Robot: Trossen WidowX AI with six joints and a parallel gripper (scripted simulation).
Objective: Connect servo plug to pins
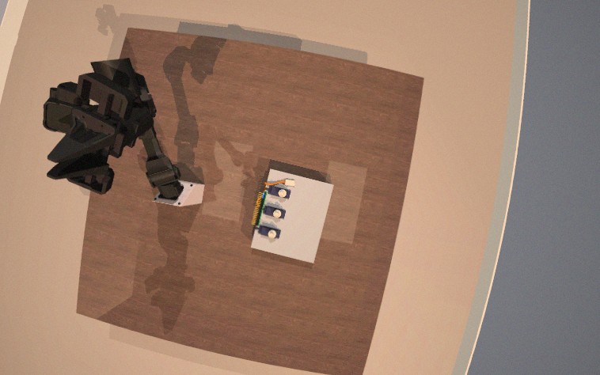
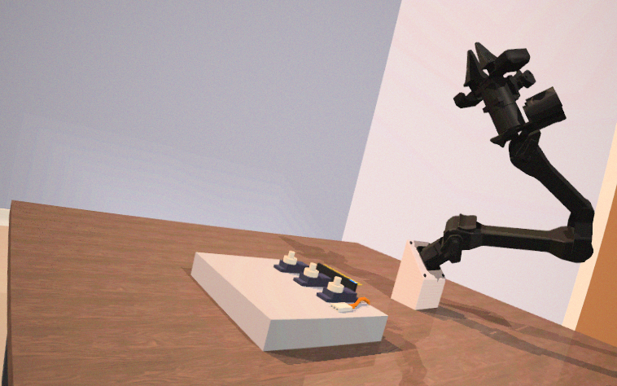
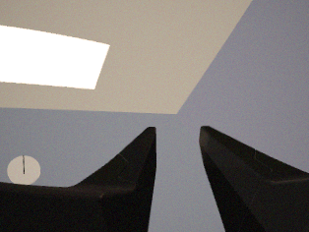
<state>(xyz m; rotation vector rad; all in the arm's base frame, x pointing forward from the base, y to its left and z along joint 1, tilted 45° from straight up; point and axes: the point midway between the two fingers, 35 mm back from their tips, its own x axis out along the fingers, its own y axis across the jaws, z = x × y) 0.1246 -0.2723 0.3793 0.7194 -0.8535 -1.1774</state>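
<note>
Right now the blue band is 53 cm below my gripper tip, 17 cm ahead of it and 3 cm to the right of it. Round my gripper tip: holder: 58 cm below, 32 cm ahead, 10 cm to the right.
</note>
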